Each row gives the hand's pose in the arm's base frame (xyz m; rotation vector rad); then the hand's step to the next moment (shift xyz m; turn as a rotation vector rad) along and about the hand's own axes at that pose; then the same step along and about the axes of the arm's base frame.
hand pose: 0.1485 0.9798 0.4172 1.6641 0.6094 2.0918
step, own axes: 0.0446 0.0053 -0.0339 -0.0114 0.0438 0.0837
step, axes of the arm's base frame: -0.0428 0.0174 0.0321 0.0825 -0.0350 0.0320
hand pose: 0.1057 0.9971 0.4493 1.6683 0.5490 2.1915
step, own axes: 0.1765 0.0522 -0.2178 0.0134 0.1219 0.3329
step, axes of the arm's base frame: -0.2575 0.0171 0.1213 0.3144 -0.0656 0.1507
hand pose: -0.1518 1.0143 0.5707 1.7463 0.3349 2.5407
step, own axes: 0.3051 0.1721 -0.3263 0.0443 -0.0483 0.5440
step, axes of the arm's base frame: -0.3986 -0.1710 0.2026 0.4837 0.1378 0.2175
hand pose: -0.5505 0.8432 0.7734 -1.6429 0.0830 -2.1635
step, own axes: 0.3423 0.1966 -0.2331 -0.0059 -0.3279 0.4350
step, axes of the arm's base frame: -0.2329 -0.3501 0.1827 0.3111 0.3884 0.2218
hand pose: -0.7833 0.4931 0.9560 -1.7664 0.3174 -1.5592
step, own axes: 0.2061 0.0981 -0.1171 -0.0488 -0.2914 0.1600
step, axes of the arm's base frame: -0.0342 -0.2391 0.0865 0.0554 0.2900 0.1603
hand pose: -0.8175 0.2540 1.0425 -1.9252 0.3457 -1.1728
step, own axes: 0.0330 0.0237 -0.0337 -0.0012 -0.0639 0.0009
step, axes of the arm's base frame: -0.0065 -0.0516 0.0089 -0.0113 0.0404 0.0482
